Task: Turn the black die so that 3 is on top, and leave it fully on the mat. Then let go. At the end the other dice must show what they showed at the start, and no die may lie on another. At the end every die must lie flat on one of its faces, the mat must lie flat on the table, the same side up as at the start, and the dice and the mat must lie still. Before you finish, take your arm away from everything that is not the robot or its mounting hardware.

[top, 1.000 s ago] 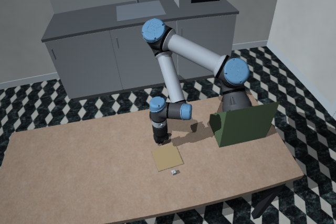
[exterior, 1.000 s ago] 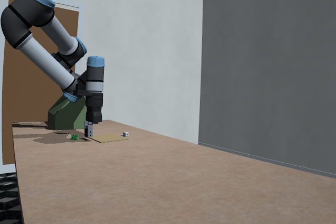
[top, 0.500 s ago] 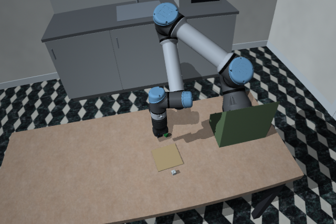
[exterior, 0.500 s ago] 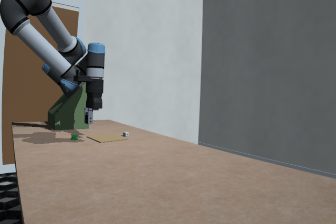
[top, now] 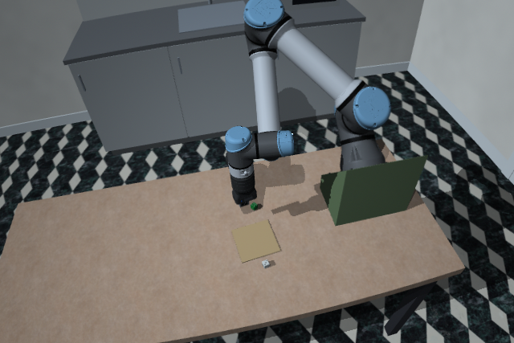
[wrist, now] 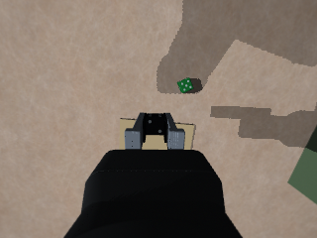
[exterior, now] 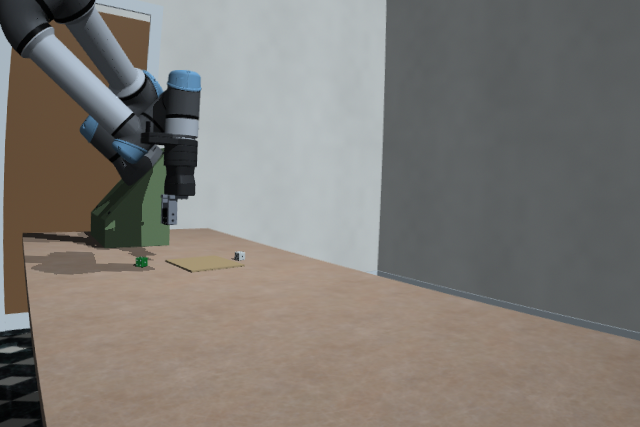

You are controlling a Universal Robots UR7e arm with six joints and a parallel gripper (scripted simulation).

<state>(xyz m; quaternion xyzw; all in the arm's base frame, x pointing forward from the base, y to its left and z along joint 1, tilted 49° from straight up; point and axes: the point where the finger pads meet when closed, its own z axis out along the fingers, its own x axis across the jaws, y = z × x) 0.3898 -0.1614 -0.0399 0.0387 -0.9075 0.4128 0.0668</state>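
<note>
Right now my hand is 12 cm above the tan mat, 10 cm to the right of it and 1 cm past it. Round my hand: green die (11 cm below, 5 cm to the right, 5 cm behind); white die (20 cm to the left, 11 cm below, 2 cm behind); black die (1 cm below).
</note>
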